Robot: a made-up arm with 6 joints. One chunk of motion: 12 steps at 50 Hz.
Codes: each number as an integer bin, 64 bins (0 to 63) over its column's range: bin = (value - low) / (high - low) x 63, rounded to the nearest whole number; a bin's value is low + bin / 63 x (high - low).
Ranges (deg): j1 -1.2..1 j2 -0.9..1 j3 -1..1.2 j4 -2.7..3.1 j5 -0.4..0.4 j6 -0.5..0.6
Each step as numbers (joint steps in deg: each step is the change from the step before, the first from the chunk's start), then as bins.
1 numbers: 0.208 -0.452 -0.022 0.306 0.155 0.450
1 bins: 40 15 28 33 44 54
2 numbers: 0.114 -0.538 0.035 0.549 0.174 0.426
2 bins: 38 12 30 35 45 53
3 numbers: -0.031 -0.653 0.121 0.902 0.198 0.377
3 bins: 33 8 32 39 47 50
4 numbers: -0.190 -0.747 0.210 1.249 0.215 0.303
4 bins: 29 5 35 43 48 46
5 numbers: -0.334 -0.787 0.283 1.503 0.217 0.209
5 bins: 25 4 37 46 49 41
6 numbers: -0.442 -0.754 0.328 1.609 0.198 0.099
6 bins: 22 5 38 47 47 34
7 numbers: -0.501 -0.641 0.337 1.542 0.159 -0.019
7 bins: 20 9 38 46 44 28
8 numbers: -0.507 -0.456 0.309 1.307 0.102 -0.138
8 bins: 20 15 37 44 40 21
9 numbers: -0.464 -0.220 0.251 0.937 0.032 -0.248
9 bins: 21 23 36 40 34 14
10 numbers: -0.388 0.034 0.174 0.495 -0.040 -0.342
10 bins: 23 31 34 35 28 9
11 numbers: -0.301 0.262 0.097 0.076 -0.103 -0.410
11 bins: 26 39 31 30 23 5
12 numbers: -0.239 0.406 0.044 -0.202 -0.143 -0.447
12 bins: 28 43 30 27 20 3
